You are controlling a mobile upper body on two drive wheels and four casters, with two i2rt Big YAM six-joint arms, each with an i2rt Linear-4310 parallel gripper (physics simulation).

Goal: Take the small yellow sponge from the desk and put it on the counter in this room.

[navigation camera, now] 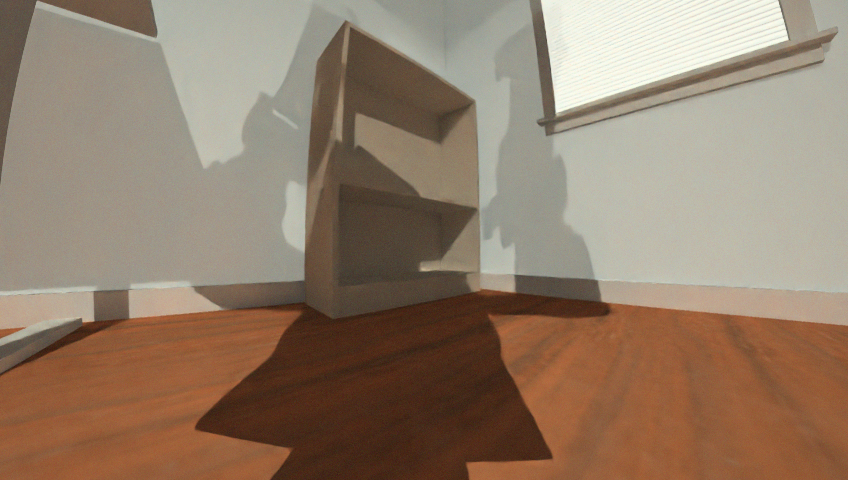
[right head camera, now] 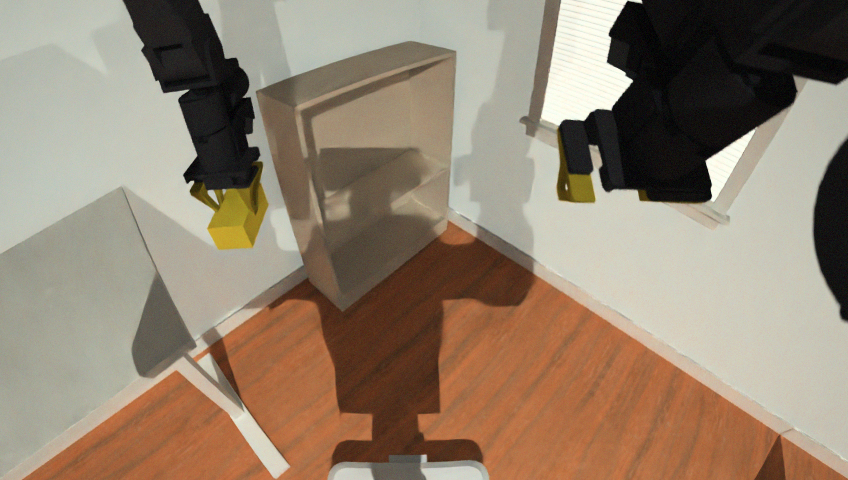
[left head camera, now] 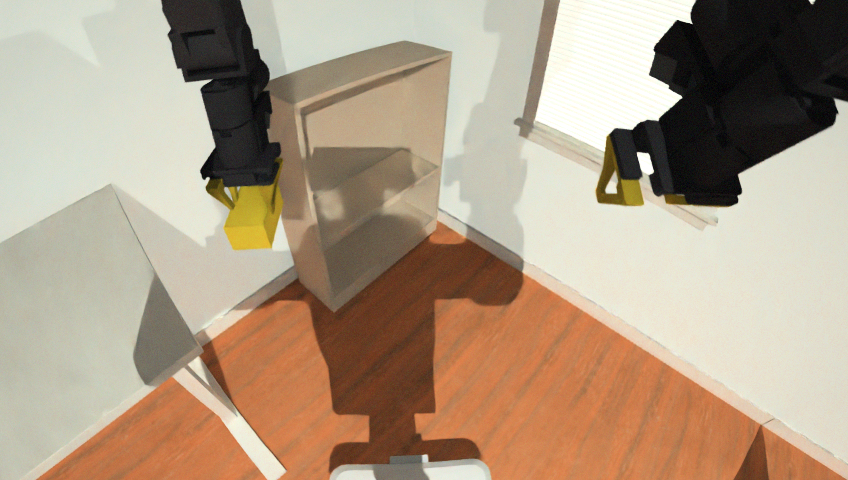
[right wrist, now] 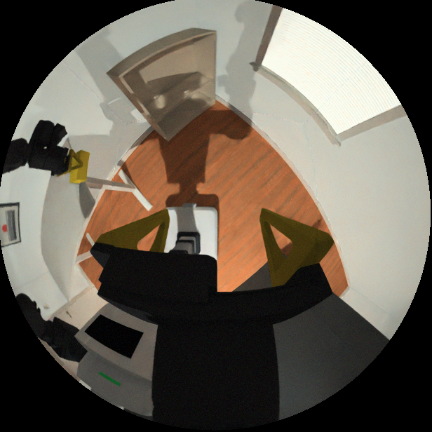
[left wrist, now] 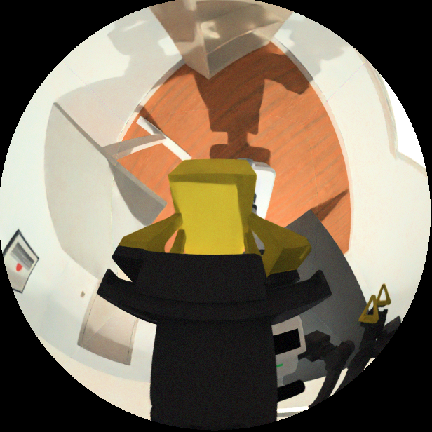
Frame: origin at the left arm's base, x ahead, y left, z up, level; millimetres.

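Where they show: left gripper, fingertip midpoint: [right head camera: 239,214] [left head camera: 255,212]; right gripper, fingertip midpoint: [right head camera: 601,194] [left head camera: 633,197].
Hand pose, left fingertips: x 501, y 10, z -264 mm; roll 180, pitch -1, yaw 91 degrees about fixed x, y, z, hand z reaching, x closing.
After its pixels a point has its place.
The small yellow sponge [left head camera: 248,224] {x 452, y 2, z -244 mm} [right head camera: 232,227] {x 449, y -3, z -246 mm} [left wrist: 212,212] [right wrist: 80,167] is a yellow block held in the air by my left gripper [left head camera: 246,193] [right head camera: 229,193], which is shut on it, between the desk and the bookcase in the head views. My right gripper [right wrist: 214,213] is open, with its yellow fingers wide apart and no object between them. The desk [left head camera: 65,279] {x 523, y 587, z -460 mm} [right head camera: 71,273] {x 535, y 613, z -460 mm} [left wrist: 75,175] has a pale grey top and stands at the left in the head views. I cannot make out which surface is the counter.
A beige bookcase [left head camera: 312,255] {x 1145, y 144, z -1048 mm} [right head camera: 321,255] {x 1130, y 129, z -1034 mm} [navigation camera: 324,237] {x 1144, y 144, z -1151 mm} stands in the room corner ahead. A window [left head camera: 586,71] {x 1322, y -911, z -275 mm} [navigation camera: 660,53] {x 1130, y -1102, z -447 mm} is in the wall at the right. A dark grey panel [left wrist: 325,270] [right wrist: 330,360] shows beside my base. The desk's white foot [left head camera: 255,443] [navigation camera: 38,342] {x 666, y 594, z -1390 mm} reaches over the floor.
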